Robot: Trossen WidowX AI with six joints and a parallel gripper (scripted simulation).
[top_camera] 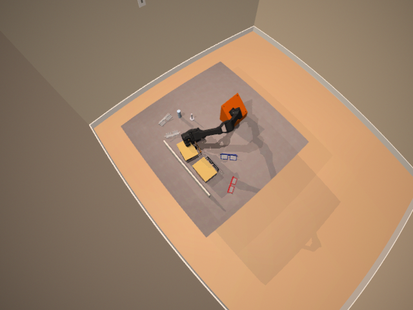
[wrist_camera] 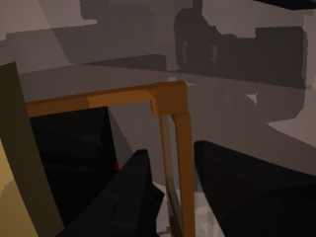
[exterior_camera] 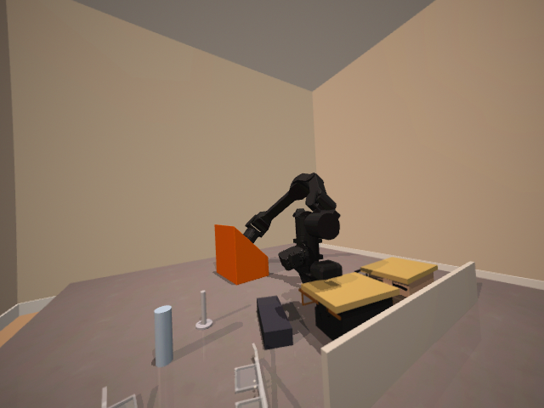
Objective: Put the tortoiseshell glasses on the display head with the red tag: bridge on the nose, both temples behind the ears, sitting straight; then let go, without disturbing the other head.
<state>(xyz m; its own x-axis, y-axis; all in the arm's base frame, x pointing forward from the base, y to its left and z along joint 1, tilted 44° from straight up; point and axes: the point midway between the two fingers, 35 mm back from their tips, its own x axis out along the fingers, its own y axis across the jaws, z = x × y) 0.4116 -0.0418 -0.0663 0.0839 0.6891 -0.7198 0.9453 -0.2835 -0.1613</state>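
Now: the black box 9 cm to the right of my gripper tip, 5 cm behind it and 4 cm below it. From my gripper tip the other things lie so: peg stand 21 cm to the right, 18 cm behind, 3 cm below; then long low panel 22 cm ahead, 10 cm to the left.
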